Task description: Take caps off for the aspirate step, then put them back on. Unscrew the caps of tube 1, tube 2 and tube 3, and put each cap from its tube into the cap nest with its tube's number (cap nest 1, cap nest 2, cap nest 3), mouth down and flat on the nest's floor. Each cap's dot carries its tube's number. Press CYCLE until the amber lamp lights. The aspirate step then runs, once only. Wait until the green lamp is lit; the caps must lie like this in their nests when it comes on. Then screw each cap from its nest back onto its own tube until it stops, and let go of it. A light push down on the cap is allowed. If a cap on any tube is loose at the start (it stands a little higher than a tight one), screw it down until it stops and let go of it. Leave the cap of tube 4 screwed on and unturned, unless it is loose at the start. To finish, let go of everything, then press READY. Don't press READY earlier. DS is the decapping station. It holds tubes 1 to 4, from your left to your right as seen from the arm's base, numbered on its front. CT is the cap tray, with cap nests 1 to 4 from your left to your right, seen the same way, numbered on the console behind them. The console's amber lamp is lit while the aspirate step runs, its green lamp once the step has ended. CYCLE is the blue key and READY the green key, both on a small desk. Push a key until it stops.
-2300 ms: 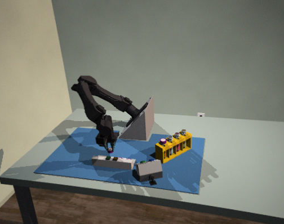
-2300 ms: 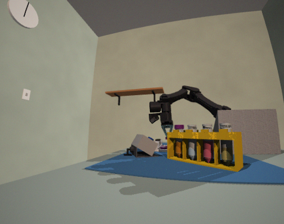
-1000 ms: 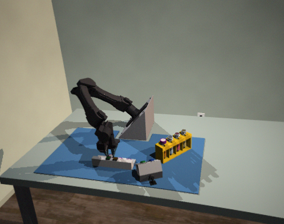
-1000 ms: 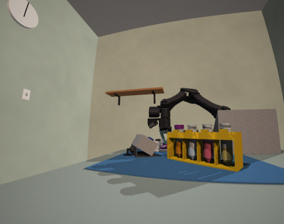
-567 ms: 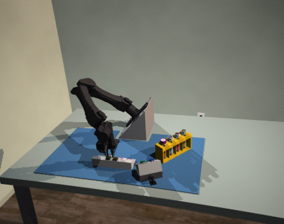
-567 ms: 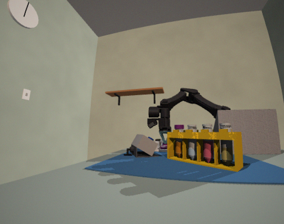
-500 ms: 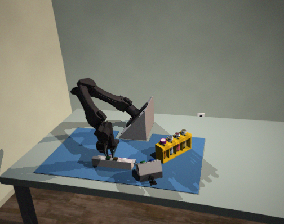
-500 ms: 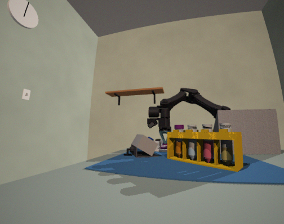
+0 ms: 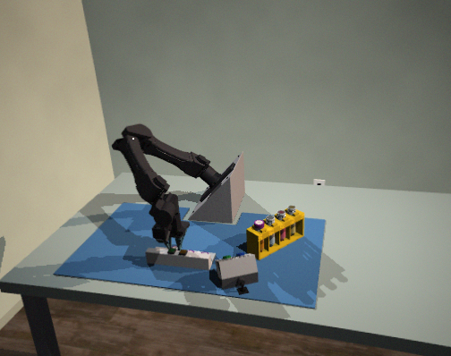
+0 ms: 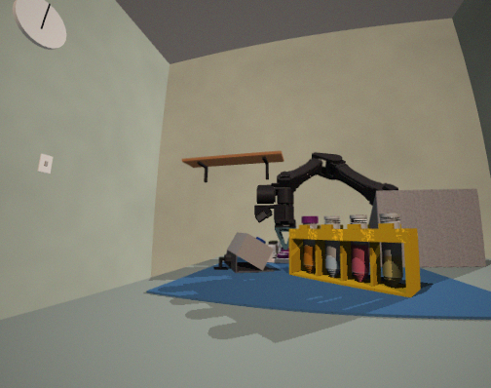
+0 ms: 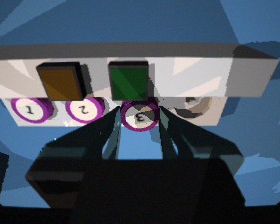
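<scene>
The green ready key lies 8 cm ahead of my hand, 19 cm to the left of it and 3 cm above it. Also, from my hand: blue cycle key (7 cm ahead, 23 cm to the left, 3 cm above); small key desk (9 cm ahead, 21 cm to the left, 2 cm above).
</scene>
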